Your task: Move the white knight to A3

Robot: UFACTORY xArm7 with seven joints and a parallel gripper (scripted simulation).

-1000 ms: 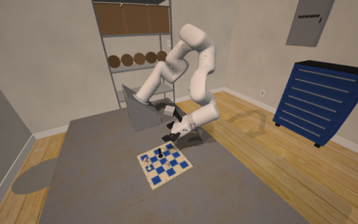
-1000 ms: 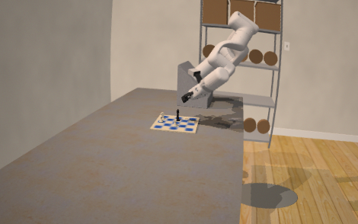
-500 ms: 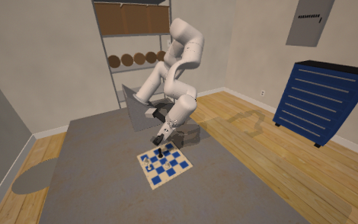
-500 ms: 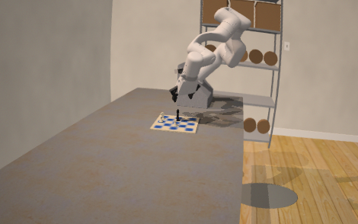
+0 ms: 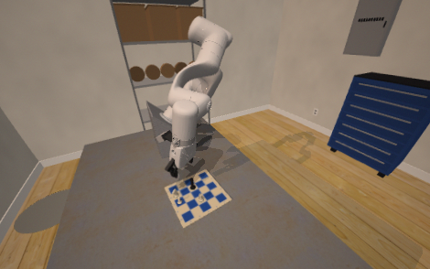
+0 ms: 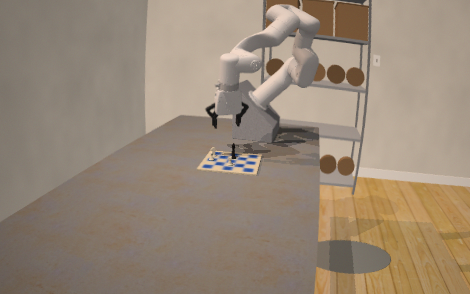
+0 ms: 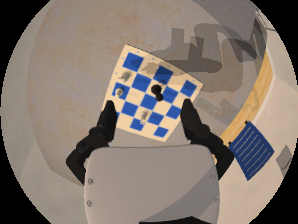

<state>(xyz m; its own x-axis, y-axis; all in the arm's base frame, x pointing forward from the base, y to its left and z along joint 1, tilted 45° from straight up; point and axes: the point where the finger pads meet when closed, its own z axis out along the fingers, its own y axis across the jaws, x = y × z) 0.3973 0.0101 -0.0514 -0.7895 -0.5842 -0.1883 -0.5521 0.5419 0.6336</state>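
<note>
My gripper is now 110 mm above the black chess piece and 30 mm to the right of it. Round my hand: blue-and-cream chessboard 140 mm below, 40 mm to the left, 40 mm ahead.
</note>
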